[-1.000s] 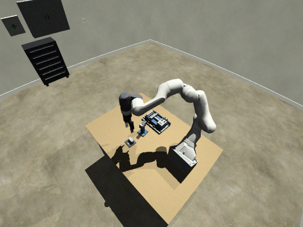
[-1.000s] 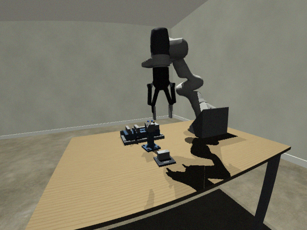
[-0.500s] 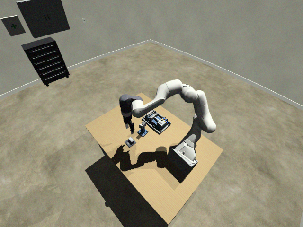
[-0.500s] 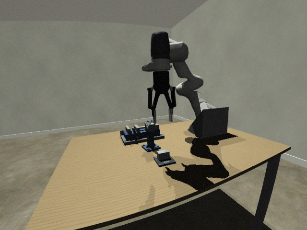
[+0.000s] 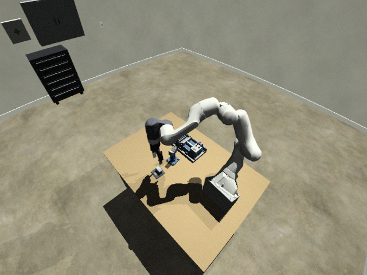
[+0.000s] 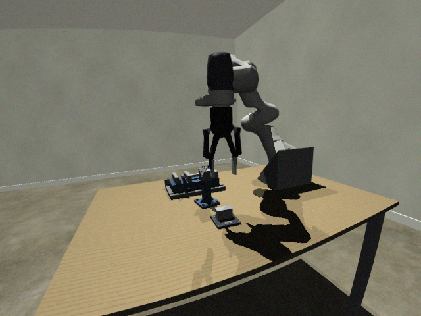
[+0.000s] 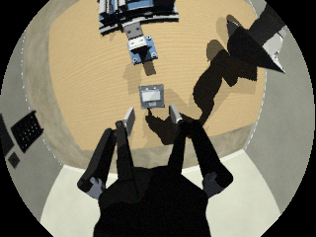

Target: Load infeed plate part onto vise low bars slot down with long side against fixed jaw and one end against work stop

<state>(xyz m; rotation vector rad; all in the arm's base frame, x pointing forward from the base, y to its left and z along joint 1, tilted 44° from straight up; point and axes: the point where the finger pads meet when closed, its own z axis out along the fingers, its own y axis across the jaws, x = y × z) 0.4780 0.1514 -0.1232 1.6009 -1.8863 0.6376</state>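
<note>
Now: hand 18 cm above the part.
</note>
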